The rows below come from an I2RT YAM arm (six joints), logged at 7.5 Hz.
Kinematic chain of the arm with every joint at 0, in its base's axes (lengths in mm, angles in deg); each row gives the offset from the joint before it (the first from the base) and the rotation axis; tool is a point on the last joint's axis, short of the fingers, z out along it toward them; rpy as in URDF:
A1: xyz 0 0 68 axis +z
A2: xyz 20 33.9 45.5 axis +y
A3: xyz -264 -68.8 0 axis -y
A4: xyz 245 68.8 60 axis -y
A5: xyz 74 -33.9 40.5 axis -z
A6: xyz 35.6 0 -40.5 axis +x
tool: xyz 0 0 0 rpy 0 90 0
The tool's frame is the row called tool.
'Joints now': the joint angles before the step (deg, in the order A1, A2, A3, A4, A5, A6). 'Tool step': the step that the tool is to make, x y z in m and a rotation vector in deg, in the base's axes. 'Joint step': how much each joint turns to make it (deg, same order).
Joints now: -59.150, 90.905, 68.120, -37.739, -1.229, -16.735
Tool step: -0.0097, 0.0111, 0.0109, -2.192, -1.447, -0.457
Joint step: -0.498, -4.353, -2.340, 0.611, -0.132, 0.031
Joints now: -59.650, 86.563, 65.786, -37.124, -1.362, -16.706
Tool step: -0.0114, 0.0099, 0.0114, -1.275, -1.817, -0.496
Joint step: -1.059, -4.057, -1.532, -0.514, -1.097, 0.043
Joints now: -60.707, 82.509, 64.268, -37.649, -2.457, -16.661
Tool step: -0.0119, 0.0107, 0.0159, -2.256, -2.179, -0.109
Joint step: -1.204, -4.521, -0.871, -0.647, -1.311, -0.408
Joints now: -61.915, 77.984, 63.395, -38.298, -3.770, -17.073
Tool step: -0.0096, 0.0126, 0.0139, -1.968, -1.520, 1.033
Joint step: -0.733, -4.228, -0.637, -1.229, -1.432, -1.123
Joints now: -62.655, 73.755, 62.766, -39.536, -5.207, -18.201
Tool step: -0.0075, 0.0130, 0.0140, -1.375, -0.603, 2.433
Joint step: -0.403, -3.502, 0.452, -2.693, -1.758, -2.240
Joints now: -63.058, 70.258, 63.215, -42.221, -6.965, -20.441
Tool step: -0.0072, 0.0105, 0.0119, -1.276, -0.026, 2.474
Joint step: -0.636, -2.660, 0.836, -2.713, -1.633, -2.729
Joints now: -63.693, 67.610, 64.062, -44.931, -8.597, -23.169
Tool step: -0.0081, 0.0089, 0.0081, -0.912, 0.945, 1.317
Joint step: -0.916, -2.166, 0.620, -2.767, -0.546, -2.529
